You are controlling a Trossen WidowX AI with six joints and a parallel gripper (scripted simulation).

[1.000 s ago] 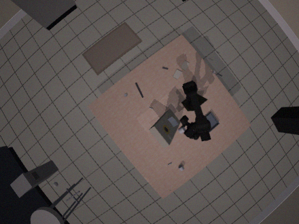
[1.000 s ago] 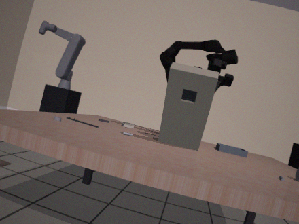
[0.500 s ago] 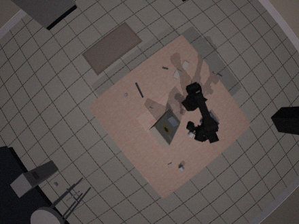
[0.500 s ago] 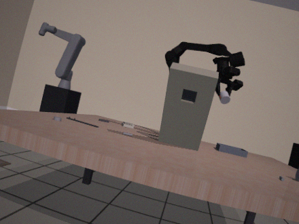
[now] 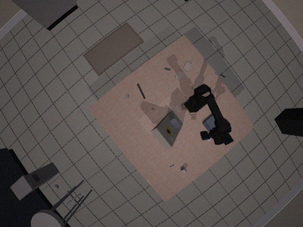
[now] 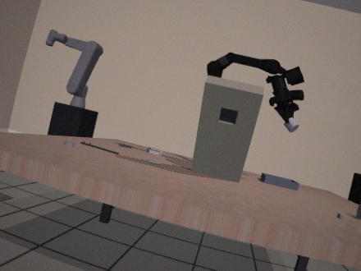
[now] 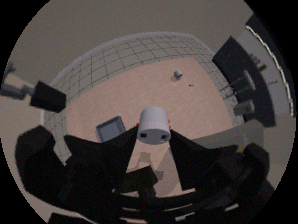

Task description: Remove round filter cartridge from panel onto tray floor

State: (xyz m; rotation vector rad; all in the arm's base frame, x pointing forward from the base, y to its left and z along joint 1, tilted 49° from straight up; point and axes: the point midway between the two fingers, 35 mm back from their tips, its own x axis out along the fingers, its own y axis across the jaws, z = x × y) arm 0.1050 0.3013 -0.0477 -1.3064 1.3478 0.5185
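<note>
Right now the blue-grey tray is 190 mm behind my gripper tip, 30 mm to the left of it and 250 mm below it. Also, from my gripper tip: grey service panel 200 mm ahead, 230 mm to the right, 100 mm below; round filter cartridge right at my gripper tip.
</note>
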